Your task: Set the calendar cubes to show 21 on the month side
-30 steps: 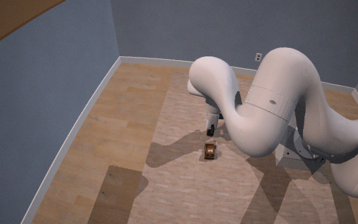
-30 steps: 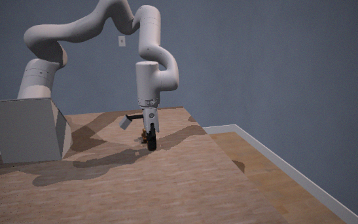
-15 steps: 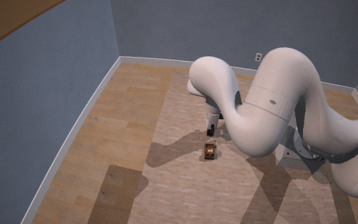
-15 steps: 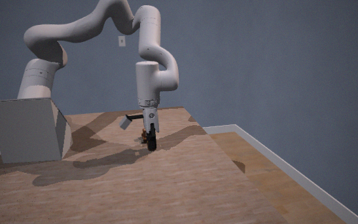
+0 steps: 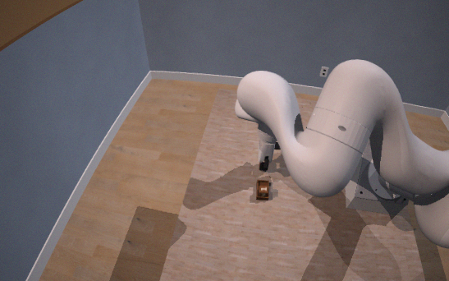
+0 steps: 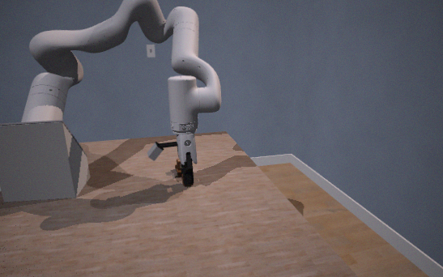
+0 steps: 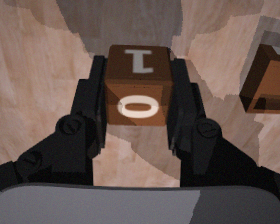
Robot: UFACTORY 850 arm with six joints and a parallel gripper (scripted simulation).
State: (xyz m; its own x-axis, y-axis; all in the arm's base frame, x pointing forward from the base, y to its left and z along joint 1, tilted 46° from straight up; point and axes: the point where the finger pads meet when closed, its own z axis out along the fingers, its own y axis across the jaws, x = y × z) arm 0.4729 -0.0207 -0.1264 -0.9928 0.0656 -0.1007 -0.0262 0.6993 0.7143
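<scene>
Right now my hand is 1 cm above the brown wooden date cube. Also, from my hand: brown tray: 11 cm to the left, 2 cm below.
</scene>
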